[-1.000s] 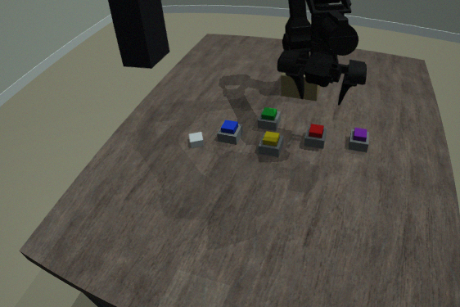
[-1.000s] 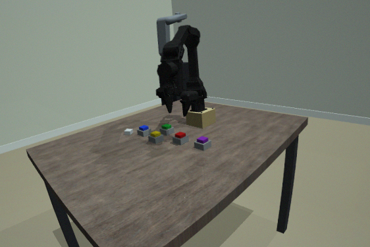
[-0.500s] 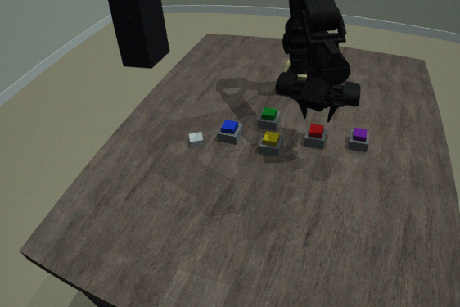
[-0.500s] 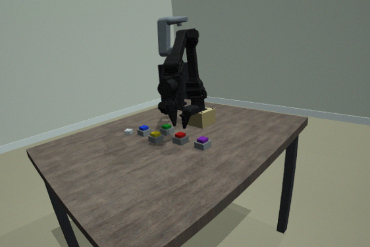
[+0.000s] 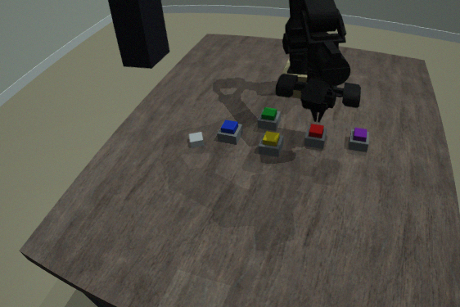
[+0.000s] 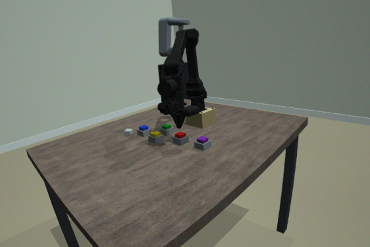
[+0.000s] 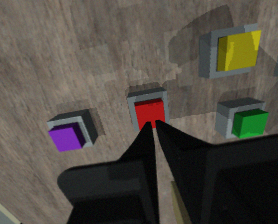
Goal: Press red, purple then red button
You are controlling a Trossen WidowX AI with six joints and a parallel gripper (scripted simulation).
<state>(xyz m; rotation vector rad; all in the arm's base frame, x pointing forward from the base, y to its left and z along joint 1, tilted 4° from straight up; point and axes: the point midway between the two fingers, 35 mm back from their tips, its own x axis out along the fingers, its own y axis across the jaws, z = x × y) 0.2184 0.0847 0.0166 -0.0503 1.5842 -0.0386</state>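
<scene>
My gripper tip is 3 cm above the red button. The rest, counted from my gripper tip: green button (4 cm behind, 13 cm to the right, 3 cm below); then purple button (2 cm behind, 11 cm to the left, 3 cm below); then yellow button (5 cm ahead, 10 cm to the right, 3 cm below).
</scene>
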